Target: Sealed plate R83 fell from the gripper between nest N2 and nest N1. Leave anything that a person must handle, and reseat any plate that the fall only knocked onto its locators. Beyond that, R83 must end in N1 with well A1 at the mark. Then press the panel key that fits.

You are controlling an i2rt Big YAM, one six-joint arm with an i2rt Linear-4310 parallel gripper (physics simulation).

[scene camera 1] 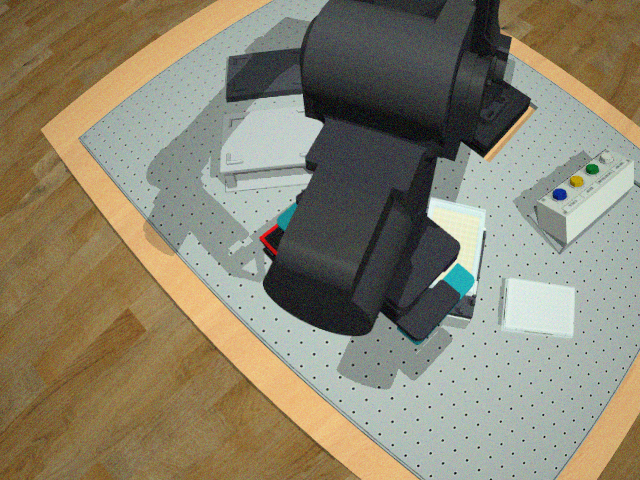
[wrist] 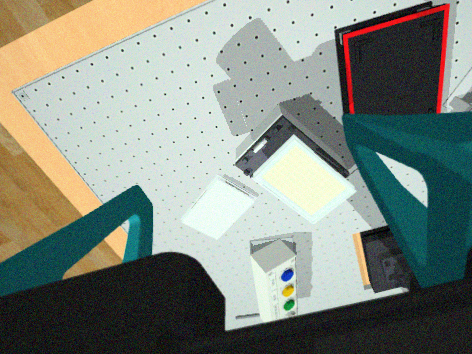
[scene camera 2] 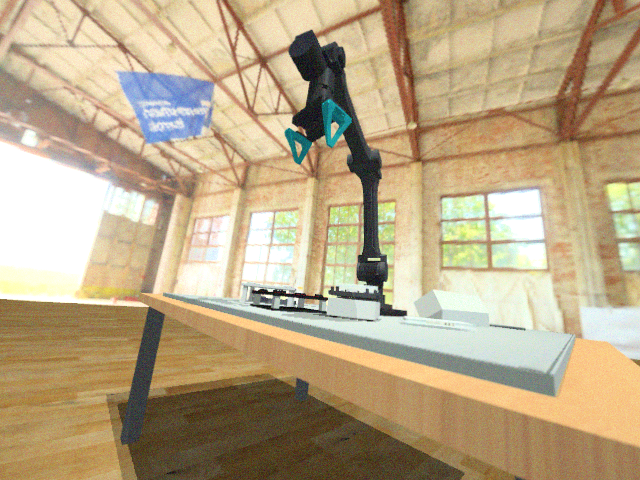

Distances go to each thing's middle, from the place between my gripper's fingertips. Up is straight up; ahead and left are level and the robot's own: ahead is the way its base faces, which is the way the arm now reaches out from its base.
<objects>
Right now my hand is 190 mm past the dark station with grey base (scene camera 1: 460, 315) and 280 mm above it. Round my hand: clear plate (scene camera 1: 533, 308): 250 mm behind, 160 mm to the left, 310 mm below; then black plate with red outline (wrist: 401, 72): 130 mm behind, 170 mm to the right, 280 mm below.
</objects>
